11 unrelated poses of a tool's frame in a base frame.
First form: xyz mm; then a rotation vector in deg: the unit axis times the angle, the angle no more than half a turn.
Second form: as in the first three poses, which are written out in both.
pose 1, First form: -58.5, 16.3, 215.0, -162.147, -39.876, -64.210
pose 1, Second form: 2.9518, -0.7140, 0.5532, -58.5, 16.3, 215.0
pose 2, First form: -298.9, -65.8, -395.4, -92.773, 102.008, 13.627
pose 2, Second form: -2.7339, 0.6466, -1.5272, -298.9, -65.8, -395.4
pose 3, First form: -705.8, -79.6, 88.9, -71.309, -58.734, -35.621
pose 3, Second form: -1.5858, -1.0877, 0.3035, -705.8, -79.6, 88.9
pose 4, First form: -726.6, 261.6, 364.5, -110.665, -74.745, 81.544
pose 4, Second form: -2.0516, 0.5420, 1.5218, -726.6, 261.6, 364.5
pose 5, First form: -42.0, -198.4, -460.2, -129.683, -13.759, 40.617
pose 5, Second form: -2.2545, 0.4315, 0.4189, -42.0, -198.4, -460.2
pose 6, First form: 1.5, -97.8, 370.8, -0.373, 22.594, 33.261
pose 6, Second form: 0.1118, 0.3732, 0.6091, 1.5, -97.8, 370.8
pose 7, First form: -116.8, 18.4, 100.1, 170.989, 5.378, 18.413
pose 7, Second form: 2.9940, -0.2089, 0.0784, -116.8, 18.4, 100.1
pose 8, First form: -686.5, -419.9, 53.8, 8.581, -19.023, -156.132
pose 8, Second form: 0.2543, 0.0577, -2.7385, -686.5, -419.9, 53.8
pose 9, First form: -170.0, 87.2, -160.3, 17.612, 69.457, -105.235
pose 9, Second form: -0.8963, 0.6656, -2.3915, -170.0, 87.2, -160.3
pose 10, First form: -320.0, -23.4, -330.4, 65.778, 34.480, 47.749
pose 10, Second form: 1.2519, -0.0005, 0.9664, -320.0, -23.4, -330.4
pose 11, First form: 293.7, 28.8, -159.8, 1.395, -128.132, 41.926
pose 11, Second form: -2.3982, -0.7472, 2.8601, 293.7, 28.8, -159.8
